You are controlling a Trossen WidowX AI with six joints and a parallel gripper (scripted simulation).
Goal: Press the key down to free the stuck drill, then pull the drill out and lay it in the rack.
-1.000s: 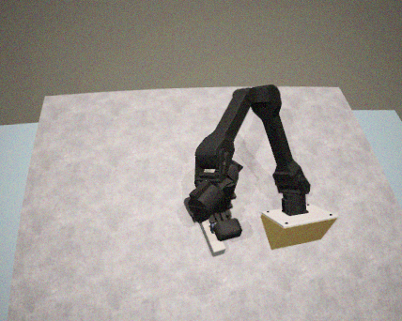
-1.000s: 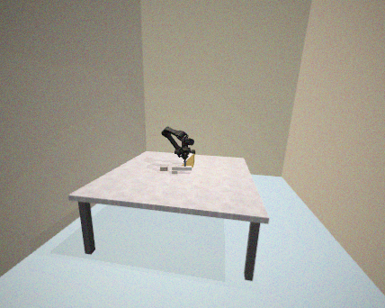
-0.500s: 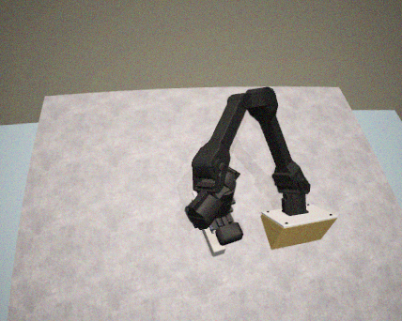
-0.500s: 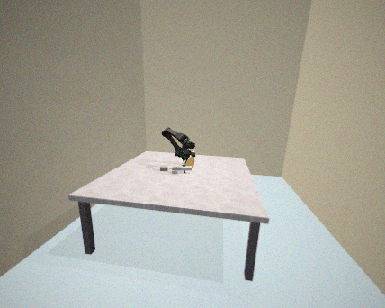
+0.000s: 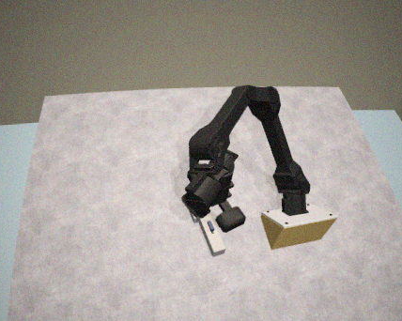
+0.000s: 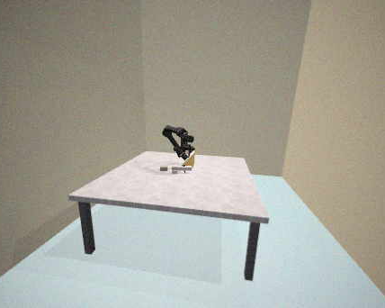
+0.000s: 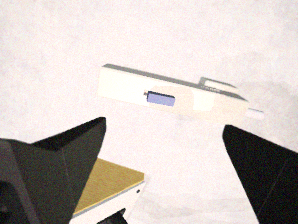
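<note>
Now: the drill 10 cm below my gripper tip, 8 cm to the right of it and 1 cm ahead of it. Also, from my gripper tip: rack 20 cm to the right, 13 cm below, 5 cm behind; blue key 10 cm below, 1 cm behind; holder block 11 cm below, 2 cm to the right.
</note>
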